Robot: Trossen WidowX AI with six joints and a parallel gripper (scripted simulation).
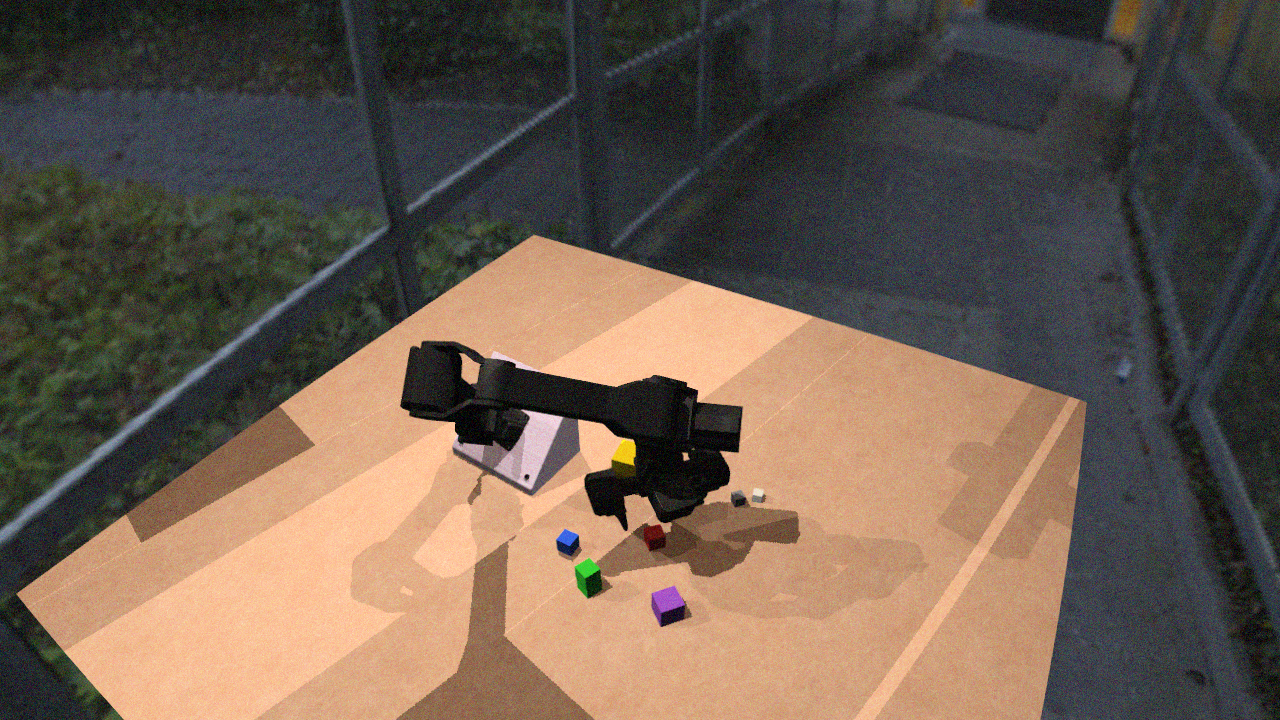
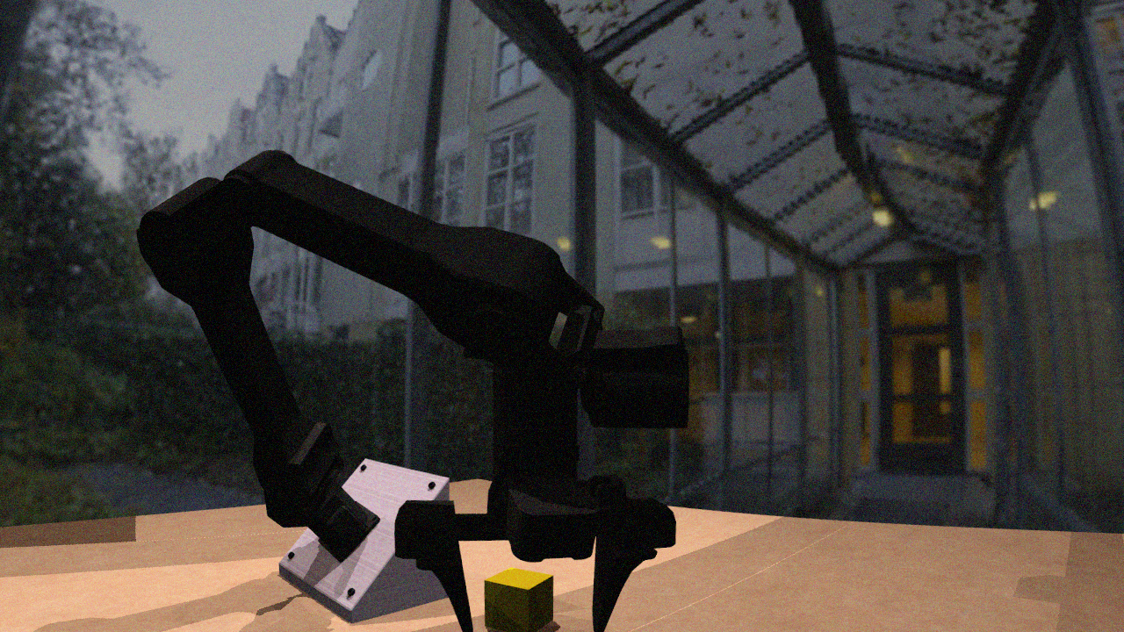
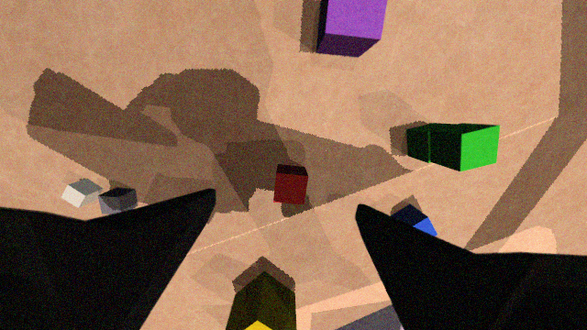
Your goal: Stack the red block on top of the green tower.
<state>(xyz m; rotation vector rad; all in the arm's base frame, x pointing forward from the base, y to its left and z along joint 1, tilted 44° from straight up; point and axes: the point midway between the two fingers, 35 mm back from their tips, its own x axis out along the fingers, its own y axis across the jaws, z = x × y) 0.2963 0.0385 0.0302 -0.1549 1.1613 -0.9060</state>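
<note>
My gripper tip is now 4 cm above the red block. Round my gripper tip: purple block (9 cm ahead, 8 cm to the right, 3 cm below); blue block (9 cm behind, 9 cm to the right, 4 cm below); yellow block (12 cm behind, 8 cm to the left, 3 cm below).
</note>
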